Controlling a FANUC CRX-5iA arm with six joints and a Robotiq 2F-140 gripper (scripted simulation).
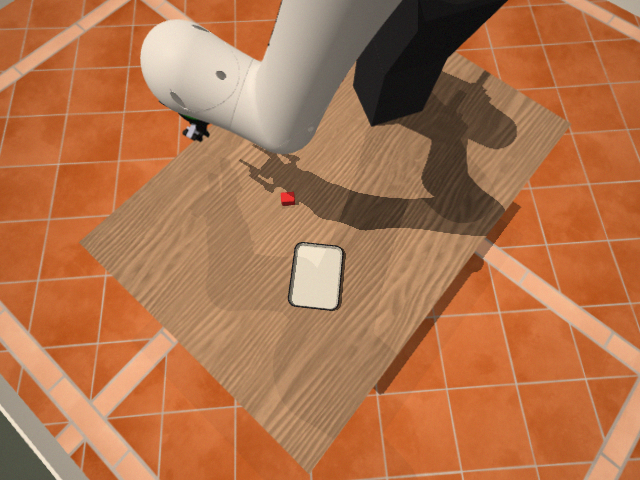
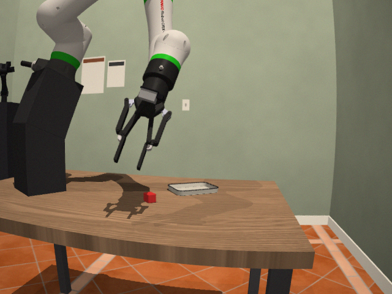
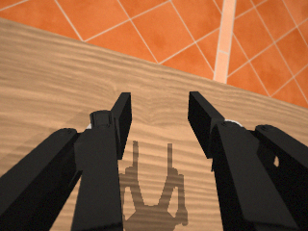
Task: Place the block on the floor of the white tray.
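Now: hand 2 cm short of the red block, 22 cm to the right of it and 16 cm above it. From my hand the other things lie so: white tray (16 cm ahead, 40 cm to the left, 17 cm below).
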